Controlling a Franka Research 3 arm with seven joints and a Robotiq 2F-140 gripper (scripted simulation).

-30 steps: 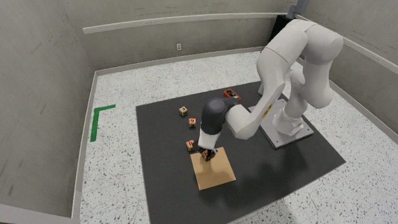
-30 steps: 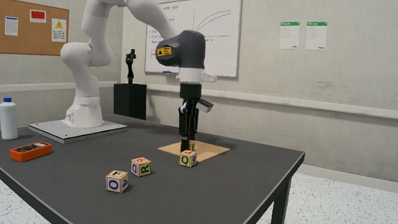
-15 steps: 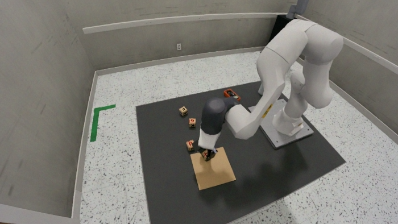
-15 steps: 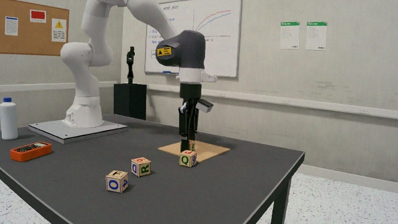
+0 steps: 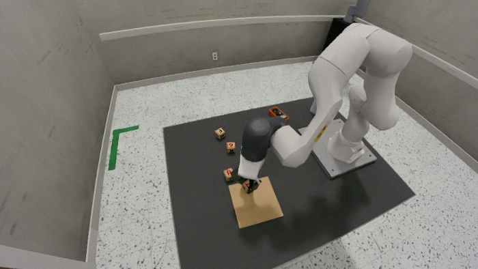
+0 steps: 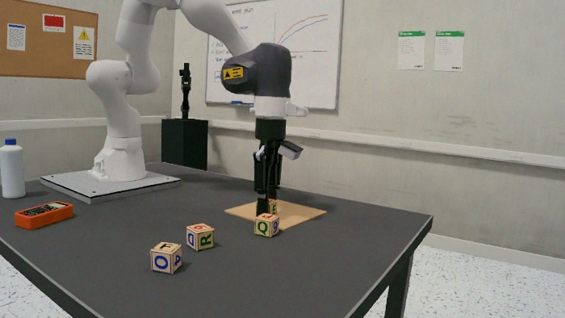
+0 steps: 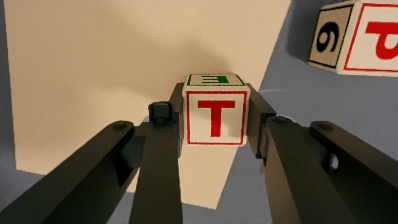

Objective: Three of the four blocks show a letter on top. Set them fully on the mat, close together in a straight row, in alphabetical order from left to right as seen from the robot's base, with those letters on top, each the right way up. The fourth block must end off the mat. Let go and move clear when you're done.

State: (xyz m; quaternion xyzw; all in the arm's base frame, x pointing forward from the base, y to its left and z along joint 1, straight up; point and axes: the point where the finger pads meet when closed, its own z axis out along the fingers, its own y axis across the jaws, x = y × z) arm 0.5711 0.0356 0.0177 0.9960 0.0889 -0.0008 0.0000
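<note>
My gripper is now 1 cm above the T block. The rest, counted from my hand: tan mat 7 cm to the left, 4 cm below, 1 cm behind; white bottle 65 cm behind, 38 cm to the right, 4 cm above; orange meter 40 cm to the right, 37 cm behind, 3 cm below.
</note>
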